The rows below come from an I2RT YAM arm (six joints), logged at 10 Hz.
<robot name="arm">
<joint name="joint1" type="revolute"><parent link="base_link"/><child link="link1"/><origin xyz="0 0 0.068" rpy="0 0 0"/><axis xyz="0 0 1"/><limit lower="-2.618" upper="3.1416"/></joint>
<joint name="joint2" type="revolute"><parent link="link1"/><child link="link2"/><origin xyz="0.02 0.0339 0.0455" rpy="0 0 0"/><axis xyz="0 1 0"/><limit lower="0" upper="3.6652"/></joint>
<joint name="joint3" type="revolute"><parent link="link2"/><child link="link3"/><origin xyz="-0.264 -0.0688 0" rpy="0 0 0"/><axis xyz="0 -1 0"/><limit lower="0" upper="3.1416"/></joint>
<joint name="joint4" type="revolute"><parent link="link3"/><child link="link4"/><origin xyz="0.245 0.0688 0.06" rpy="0 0 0"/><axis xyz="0 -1 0"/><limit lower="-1.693" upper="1.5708"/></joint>
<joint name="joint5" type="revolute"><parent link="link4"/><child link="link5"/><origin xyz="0.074 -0.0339 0.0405" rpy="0 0 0"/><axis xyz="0 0 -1"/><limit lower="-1.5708" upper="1.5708"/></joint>
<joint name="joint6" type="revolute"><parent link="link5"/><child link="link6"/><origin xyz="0.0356 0 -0.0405" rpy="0 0 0"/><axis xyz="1 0 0"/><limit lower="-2.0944" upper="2.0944"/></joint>
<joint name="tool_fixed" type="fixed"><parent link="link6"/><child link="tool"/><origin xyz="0 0 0" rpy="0 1.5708 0"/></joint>
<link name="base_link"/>
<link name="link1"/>
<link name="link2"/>
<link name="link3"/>
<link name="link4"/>
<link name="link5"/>
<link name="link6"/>
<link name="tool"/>
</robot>
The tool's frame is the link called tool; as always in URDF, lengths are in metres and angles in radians.
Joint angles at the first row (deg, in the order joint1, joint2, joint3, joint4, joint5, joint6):
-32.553 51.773 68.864 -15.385 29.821 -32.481
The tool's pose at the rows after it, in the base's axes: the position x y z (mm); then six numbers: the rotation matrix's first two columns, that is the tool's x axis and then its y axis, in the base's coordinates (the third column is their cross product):
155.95 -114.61 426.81 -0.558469 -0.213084 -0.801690 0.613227 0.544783 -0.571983
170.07 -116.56 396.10 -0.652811 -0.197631 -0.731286 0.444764 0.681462 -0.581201
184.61 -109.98 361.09 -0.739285 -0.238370 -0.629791 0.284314 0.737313 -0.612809
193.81 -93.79 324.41 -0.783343 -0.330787 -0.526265 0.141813 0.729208 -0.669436
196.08 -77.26 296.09 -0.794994 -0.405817 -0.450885 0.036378 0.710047 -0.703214
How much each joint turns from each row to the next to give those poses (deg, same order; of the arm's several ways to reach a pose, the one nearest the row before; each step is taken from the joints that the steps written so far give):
0.337 2.492 -0.176 -9.895 -6.968 1.234
0.539 2.395 -1.874 -6.687 -6.732 -0.888
3.438 1.429 -4.678 -1.779 -0.573 -3.390
5.425 -0.724 -7.522 2.930 2.964 -4.406
4.794 -1.228 -6.198 2.436 2.582 -2.696

